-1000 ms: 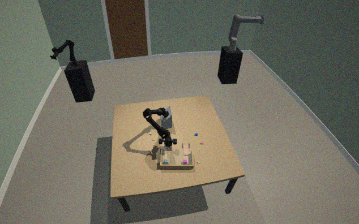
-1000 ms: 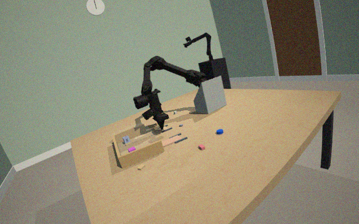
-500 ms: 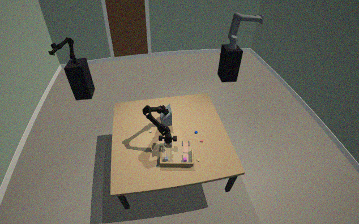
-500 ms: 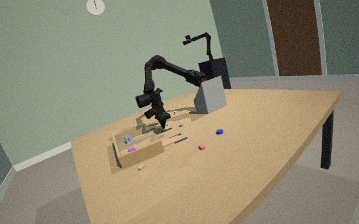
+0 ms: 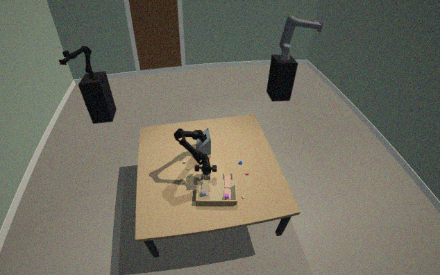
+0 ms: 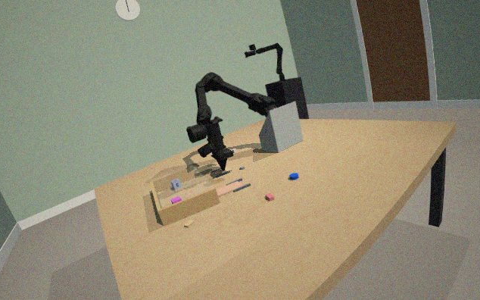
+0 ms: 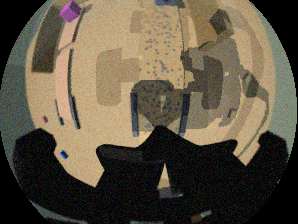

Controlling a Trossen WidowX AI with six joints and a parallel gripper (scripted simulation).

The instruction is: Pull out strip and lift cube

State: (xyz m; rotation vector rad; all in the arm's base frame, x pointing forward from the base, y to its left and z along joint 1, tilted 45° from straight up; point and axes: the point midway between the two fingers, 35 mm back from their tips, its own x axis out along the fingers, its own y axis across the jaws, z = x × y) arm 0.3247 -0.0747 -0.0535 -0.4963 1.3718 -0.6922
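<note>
Right now the labelled cube is 20 cm ahead of my gripper tip, 4 cm to the right of it and 2 cm above it. From my gripper tip the other things lie so: pink strip 18 cm to the left, 10 cm ahead; blue disc 33 cm to the left, 10 cm behind; white piece 18 cm to the right, 17 cm behind.
</note>
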